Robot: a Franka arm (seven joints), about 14 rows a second.
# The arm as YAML. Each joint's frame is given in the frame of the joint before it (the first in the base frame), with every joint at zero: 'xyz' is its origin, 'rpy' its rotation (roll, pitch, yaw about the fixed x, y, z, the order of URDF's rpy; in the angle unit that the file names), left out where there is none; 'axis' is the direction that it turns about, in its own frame. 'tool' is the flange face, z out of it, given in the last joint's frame.
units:
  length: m
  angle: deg
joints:
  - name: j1
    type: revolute
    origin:
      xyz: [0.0, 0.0, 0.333]
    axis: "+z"
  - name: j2
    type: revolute
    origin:
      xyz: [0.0, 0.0, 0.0]
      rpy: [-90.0, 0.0, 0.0]
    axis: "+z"
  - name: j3
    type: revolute
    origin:
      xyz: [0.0, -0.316, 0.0]
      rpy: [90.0, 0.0, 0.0]
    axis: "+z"
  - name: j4
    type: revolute
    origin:
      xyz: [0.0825, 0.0, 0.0]
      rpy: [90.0, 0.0, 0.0]
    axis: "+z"
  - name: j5
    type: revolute
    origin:
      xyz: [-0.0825, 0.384, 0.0]
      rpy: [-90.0, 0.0, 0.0]
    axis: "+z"
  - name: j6
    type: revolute
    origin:
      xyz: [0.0, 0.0, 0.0]
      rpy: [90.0, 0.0, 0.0]
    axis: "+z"
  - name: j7
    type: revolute
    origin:
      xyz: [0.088, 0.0, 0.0]
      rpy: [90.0, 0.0, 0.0]
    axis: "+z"
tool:
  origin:
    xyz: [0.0, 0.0, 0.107]
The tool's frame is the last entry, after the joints.
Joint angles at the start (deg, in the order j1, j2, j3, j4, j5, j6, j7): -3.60, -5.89, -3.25, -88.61, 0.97, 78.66, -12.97
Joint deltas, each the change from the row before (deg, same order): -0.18, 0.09, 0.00, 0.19, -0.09, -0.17, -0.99; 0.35, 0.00, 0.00, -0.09, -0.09, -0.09, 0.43; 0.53, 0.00, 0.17, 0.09, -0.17, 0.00, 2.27; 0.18, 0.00, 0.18, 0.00, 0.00, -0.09, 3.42; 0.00, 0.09, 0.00, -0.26, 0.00, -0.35, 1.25; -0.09, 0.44, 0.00, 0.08, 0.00, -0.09, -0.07; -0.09, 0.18, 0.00, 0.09, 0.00, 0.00, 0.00; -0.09, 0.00, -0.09, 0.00, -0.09, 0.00, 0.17; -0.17, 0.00, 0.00, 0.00, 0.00, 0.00, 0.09; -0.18, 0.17, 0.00, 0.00, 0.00, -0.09, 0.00
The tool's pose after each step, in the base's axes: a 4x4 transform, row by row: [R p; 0 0 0 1], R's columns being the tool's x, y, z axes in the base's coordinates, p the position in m. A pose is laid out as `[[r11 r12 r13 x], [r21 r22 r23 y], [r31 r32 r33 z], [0 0 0 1]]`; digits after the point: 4 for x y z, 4 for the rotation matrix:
[[0.9901 0.1223 -0.0691 0.4967], [0.1246 -0.9918 0.0294 -0.0612], [-0.0650 -0.0377 -0.9972 0.6737], [0 0 0 1]]
[[0.9900 0.1207 -0.0726 0.4969], [0.1230 -0.9920 0.0278 -0.0583], [-0.0686 -0.0365 -0.9970 0.6729], [0 0 0 1]]
[[0.9931 0.0932 -0.0717 0.4975], [0.0951 -0.9952 0.0236 -0.0525], [-0.0691 -0.0302 -0.9971 0.6736], [0 0 0 1]]
[[0.9965 0.0400 -0.0734 0.4977], [0.0418 -0.9989 0.0230 -0.0493], [-0.0724 -0.0260 -0.9970 0.6735], [0 0 0 1]]
[[0.9962 0.0181 -0.0855 0.4976], [0.0202 -0.9995 0.0241 -0.0492], [-0.0850 -0.0257 -0.9960 0.6702], [0 0 0 1]]
[[0.9955 0.0176 -0.0933 0.4999], [0.0199 -0.9995 0.0246 -0.0501], [-0.0928 -0.0263 -0.9953 0.6668], [0 0 0 1]]
[[0.9954 0.0159 -0.0948 0.5008], [0.0184 -0.9995 0.0247 -0.0509], [-0.0944 -0.0264 -0.9952 0.6660], [0 0 0 1]]
[[0.9954 0.0097 -0.0949 0.5007], [0.0120 -0.9996 0.0236 -0.0527], [-0.0946 -0.0247 -0.9952 0.6660], [0 0 0 1]]
[[0.9955 0.0051 -0.0948 0.5005], [0.0074 -0.9997 0.0239 -0.0542], [-0.0947 -0.0245 -0.9952 0.6660], [0 0 0 1]]
[[0.9951 0.0019 -0.0992 0.5011], [0.0044 -0.9997 0.0246 -0.0558], [-0.0992 -0.0249 -0.9948 0.6644], [0 0 0 1]]

